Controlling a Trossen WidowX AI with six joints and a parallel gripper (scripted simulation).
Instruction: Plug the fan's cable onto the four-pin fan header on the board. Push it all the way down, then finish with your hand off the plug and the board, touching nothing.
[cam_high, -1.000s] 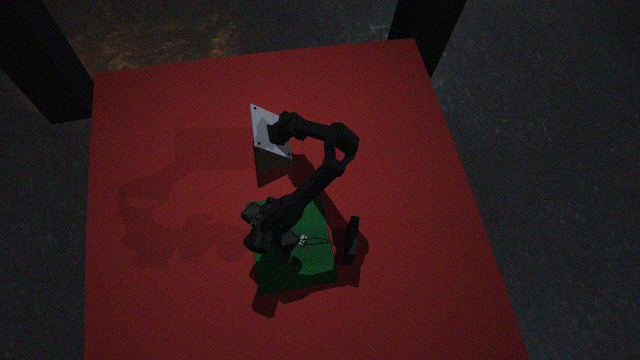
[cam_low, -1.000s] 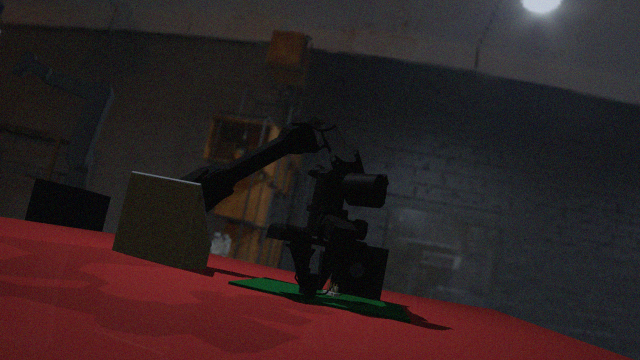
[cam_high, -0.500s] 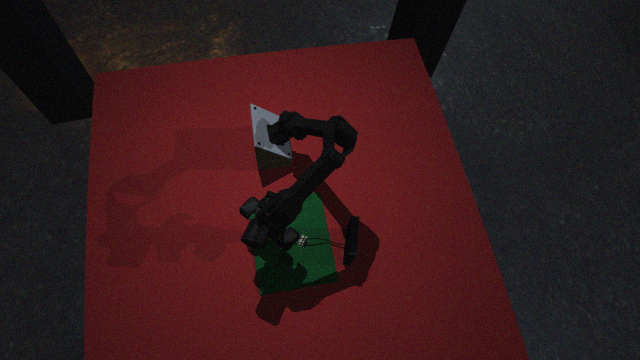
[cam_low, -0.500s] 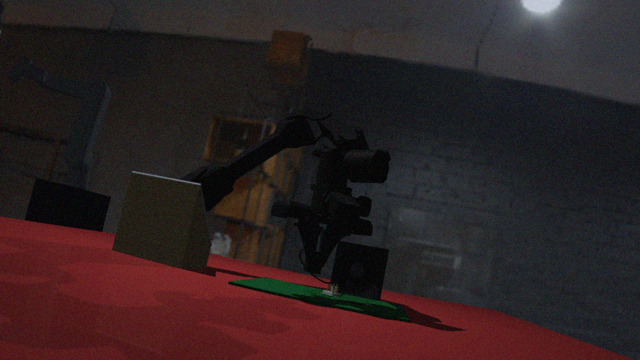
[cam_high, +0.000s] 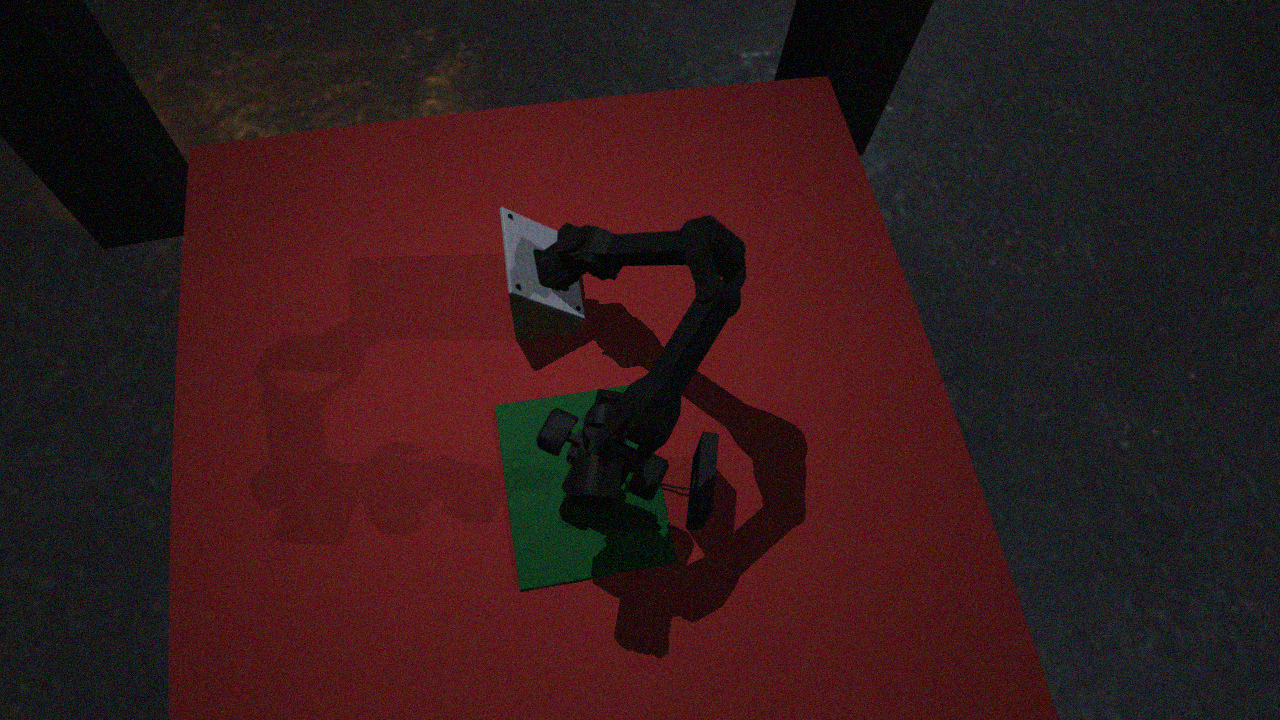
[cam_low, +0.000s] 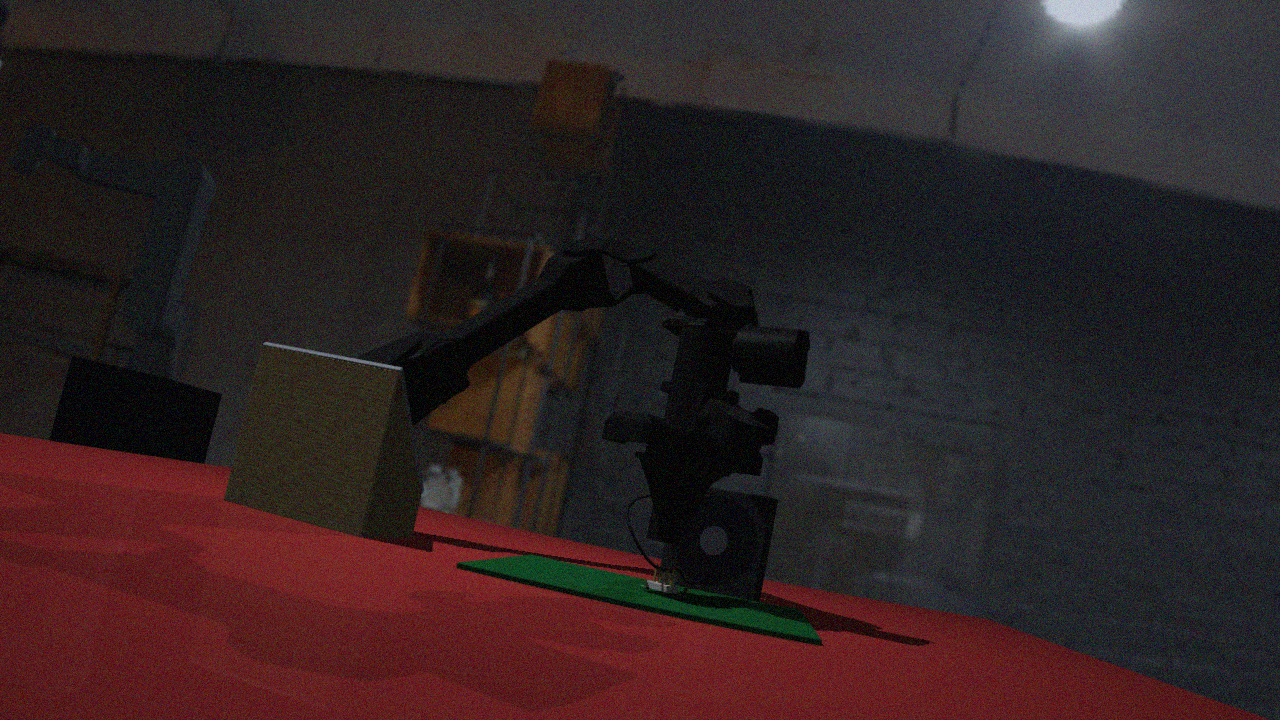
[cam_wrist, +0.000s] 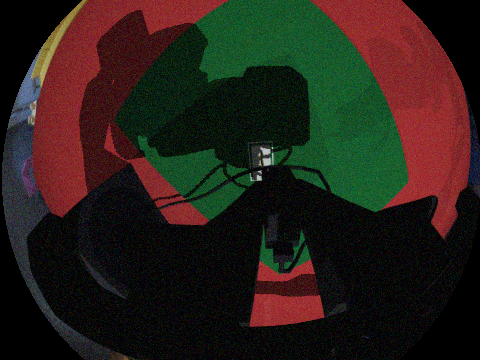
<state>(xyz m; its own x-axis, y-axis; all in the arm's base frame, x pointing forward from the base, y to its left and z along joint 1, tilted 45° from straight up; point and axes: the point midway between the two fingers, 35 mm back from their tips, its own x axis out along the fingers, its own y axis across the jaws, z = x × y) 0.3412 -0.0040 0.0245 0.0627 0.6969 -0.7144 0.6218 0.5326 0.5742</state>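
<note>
My gripper tip is 10 mm to the right of the four-pin header and 60 mm above it. Round my gripper tip: black plug (10 mm behind, 10 mm above); green board (10 mm behind, 30 mm to the right, 80 mm below); black fan (40 mm ahead, 140 mm to the left).
</note>
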